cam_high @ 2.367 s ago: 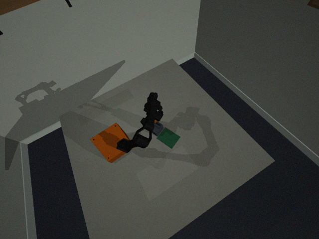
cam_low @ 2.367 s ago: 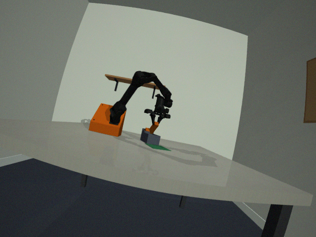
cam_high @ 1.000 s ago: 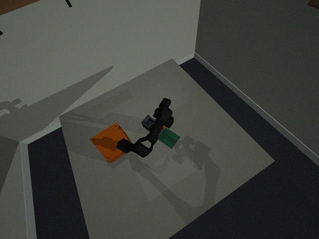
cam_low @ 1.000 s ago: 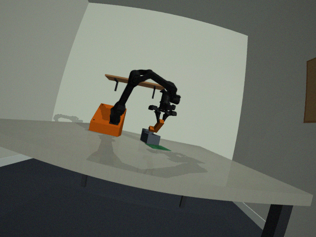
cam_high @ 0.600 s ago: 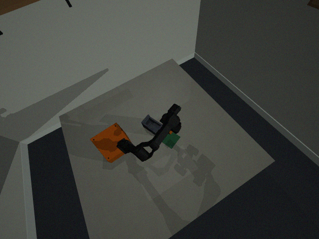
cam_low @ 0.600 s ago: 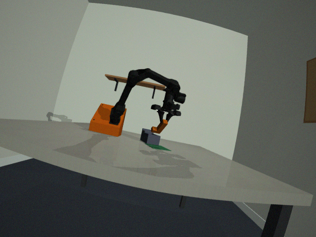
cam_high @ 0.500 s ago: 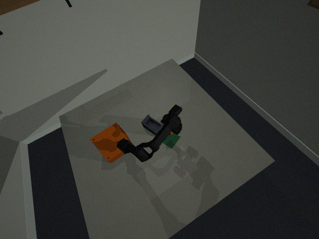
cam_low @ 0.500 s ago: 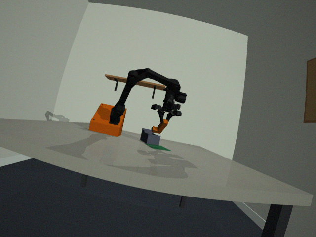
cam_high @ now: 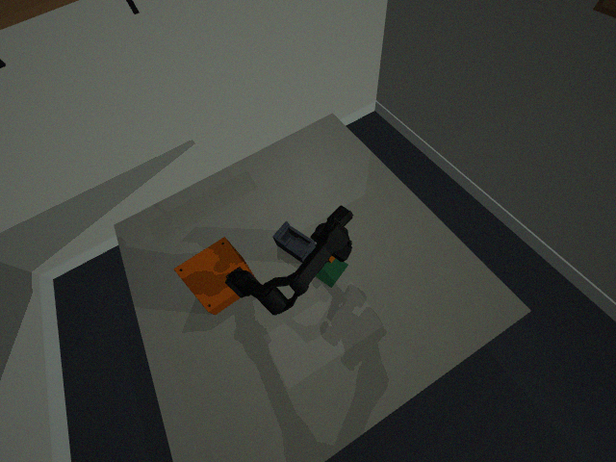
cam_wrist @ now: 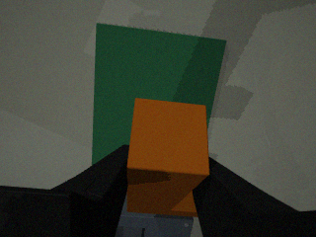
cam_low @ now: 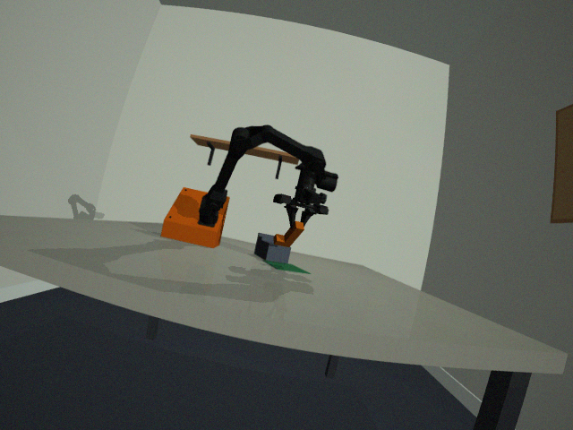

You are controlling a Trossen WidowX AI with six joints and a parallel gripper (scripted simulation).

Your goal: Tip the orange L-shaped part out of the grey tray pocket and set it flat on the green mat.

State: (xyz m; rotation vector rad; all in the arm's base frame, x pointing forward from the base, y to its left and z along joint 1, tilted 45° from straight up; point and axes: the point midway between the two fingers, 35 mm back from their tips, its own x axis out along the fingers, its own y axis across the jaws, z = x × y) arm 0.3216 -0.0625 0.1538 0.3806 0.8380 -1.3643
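The green mat is 1 cm behind my gripper tip, 2 cm to the left of it and 15 cm below it. Round my gripper tip: orange L-shaped part (2 cm behind, 3 cm to the left, 3 cm below).
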